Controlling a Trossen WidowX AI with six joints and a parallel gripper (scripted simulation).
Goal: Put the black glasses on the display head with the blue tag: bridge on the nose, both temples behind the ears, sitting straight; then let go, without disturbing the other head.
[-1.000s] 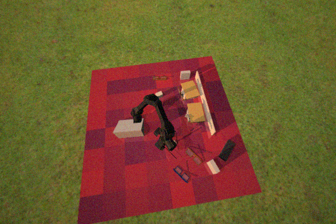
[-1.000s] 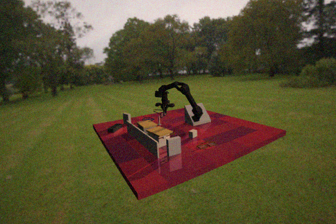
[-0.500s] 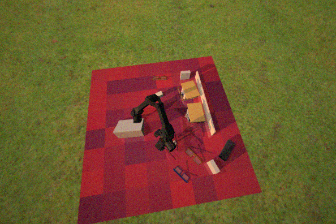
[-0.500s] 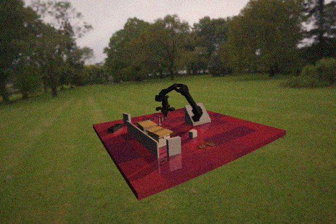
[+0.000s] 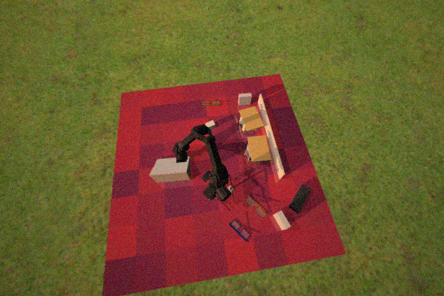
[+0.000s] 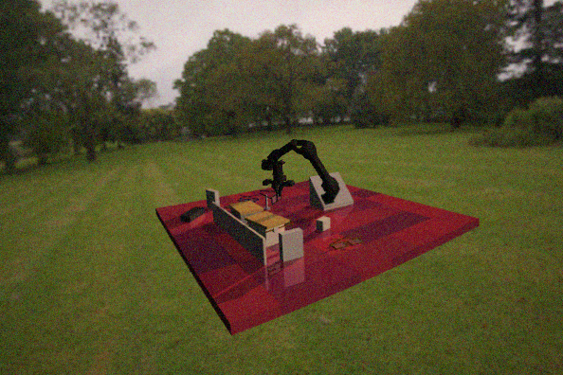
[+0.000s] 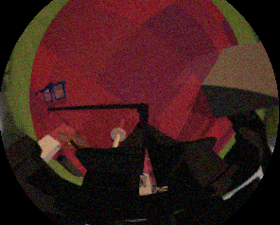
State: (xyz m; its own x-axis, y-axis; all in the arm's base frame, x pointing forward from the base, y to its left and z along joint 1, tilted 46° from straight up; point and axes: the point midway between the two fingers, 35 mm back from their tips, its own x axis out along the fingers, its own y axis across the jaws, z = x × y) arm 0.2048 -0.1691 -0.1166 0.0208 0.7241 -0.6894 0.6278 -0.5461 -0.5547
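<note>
Now: gripper tip 80 mm short of the small peg and 30 mm above it. Round my gripper tip: black case (500 mm ahead, 100 mm to the right, 40 mm below); then display head (270 mm ahead, 210 mm to the left); then small cube (450 mm to the left, 30 mm below).
</note>
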